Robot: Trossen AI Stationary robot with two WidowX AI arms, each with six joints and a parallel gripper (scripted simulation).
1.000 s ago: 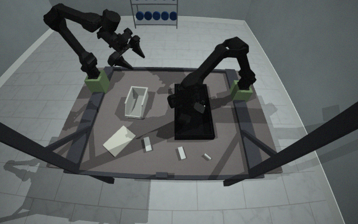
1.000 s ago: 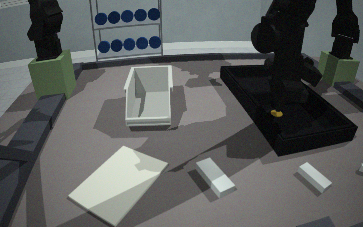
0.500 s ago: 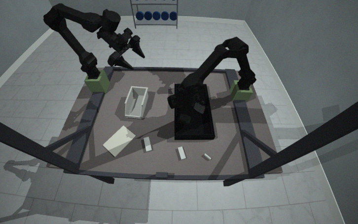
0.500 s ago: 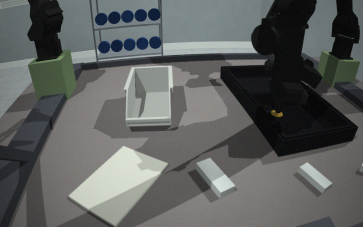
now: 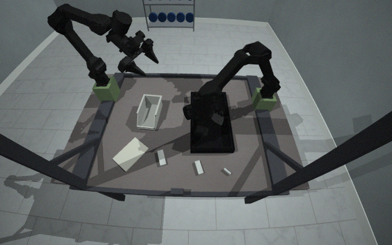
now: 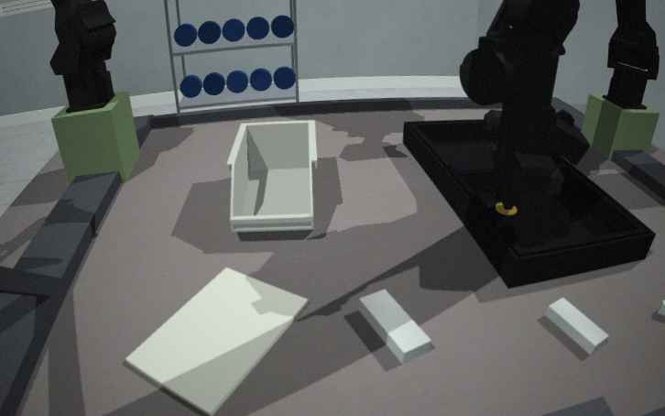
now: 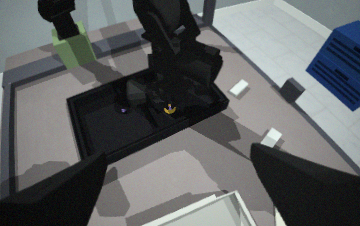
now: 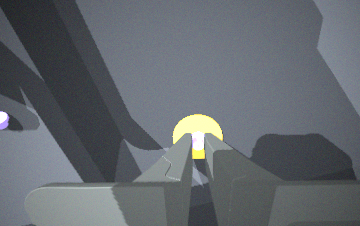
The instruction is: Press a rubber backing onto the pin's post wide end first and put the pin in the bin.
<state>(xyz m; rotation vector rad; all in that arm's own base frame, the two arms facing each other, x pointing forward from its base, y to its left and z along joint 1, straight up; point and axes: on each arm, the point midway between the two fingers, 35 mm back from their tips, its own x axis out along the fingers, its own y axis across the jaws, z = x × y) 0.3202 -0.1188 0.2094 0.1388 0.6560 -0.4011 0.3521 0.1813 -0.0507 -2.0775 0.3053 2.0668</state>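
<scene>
Now: the yellow pin 3 cm below my right hand. Round my right hand: cream flat plate (35 cm to the left, 17 cm behind, 4 cm below); black tray (5 cm ahead, 3 cm to the right, 2 cm below); white bin (29 cm to the left, 6 cm ahead).
The yellow pin is 90 mm behind my left hand, 260 mm to the right of it and 320 mm below it. The rest, counted from my left hand: cream flat plate 260 mm behind, 90 mm to the left, 330 mm below; then black tray 40 mm behind, 290 mm to the right, 310 mm below; then white bin 30 mm behind, 30 mm to the left, 290 mm below.
</scene>
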